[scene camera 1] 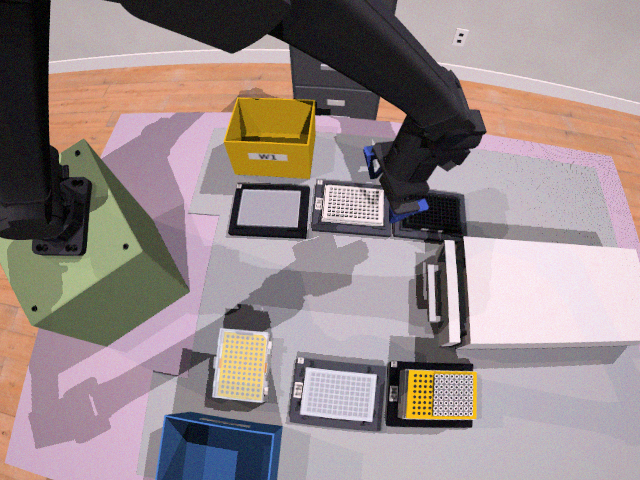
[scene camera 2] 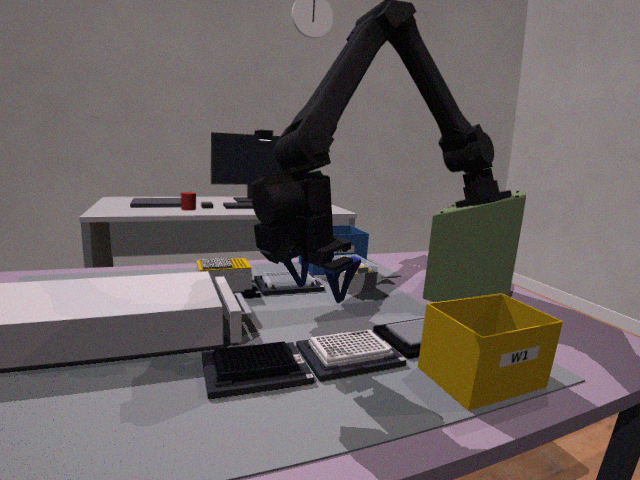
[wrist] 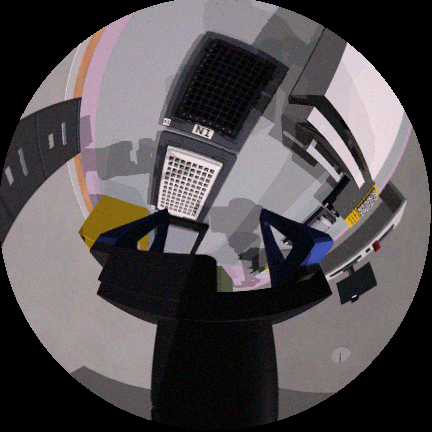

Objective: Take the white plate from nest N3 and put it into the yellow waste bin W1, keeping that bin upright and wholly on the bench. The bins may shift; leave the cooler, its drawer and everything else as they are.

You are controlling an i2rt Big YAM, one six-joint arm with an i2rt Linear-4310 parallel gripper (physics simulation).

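Places are measured from the arm's base along level axes (x ahead, y left, z up), in metres.
Where they show: gripper, fingertip midpoint: (scene camera 1: pixel 382 199) (scene camera 2: pixel 320 293) (wrist: pixel 214 213); arm's base, link origin: (scene camera 1: pixel 64 217) (scene camera 2: pixel 483 202).
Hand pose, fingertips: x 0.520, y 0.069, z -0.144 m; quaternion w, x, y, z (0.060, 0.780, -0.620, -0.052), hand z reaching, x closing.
Each offset is from my fingertips to the centre of the thing. "spot": to the spot under its first point.
The white plate @[dx -0.042, dy +0.044, dz -0.092 m] (scene camera 1: pixel 353 205) (scene camera 2: pixel 351 346) (wrist: pixel 190 182) sits flat in a dark nest @[dx -0.042, dy +0.044, dz -0.103 m] (scene camera 1: pixel 351 228) (scene camera 2: pixel 361 368) (wrist: pixel 199 142), the middle one of the back row; its label is not readable. My gripper (scene camera 1: pixel 385 197) (scene camera 2: pixel 320 292) (wrist: pixel 214 213) is open and empty. Its blue fingers are spread above the bench, near the plate's end toward the black plate in scene camera 1. The yellow bin W1 @[dx -0.205, dy +0.207, dz -0.051 m] (scene camera 1: pixel 273 165) (scene camera 2: pixel 449 356) (wrist: pixel 115 215) stands upright on the bench; in the wrist view a finger partly covers it.
A black plate @[dx +0.127, dy +0.016, dz -0.092 m] (scene camera 1: pixel 439 211) (scene camera 2: pixel 253 361) (wrist: pixel 225 90) sits in nest N1. An empty-looking black-framed nest @[spot: dx -0.300, dy +0.037, dz -0.099 m] (scene camera 1: pixel 232 217) is near W1. The white cooler @[spot: dx +0.298, dy -0.195, dz -0.028 m] (scene camera 1: pixel 542 289) (scene camera 2: pixel 103 310) has its drawer front @[dx +0.115, dy -0.170, dz -0.072 m] (scene camera 1: pixel 451 294) facing the bench's middle. A blue bin @[dx -0.308, dy -0.434, dz -0.051 m] (scene camera 1: pixel 222 428), tip rack @[dx +0.065, dy -0.353, dz -0.067 m] (scene camera 1: pixel 442 394) and other plates stand opposite.
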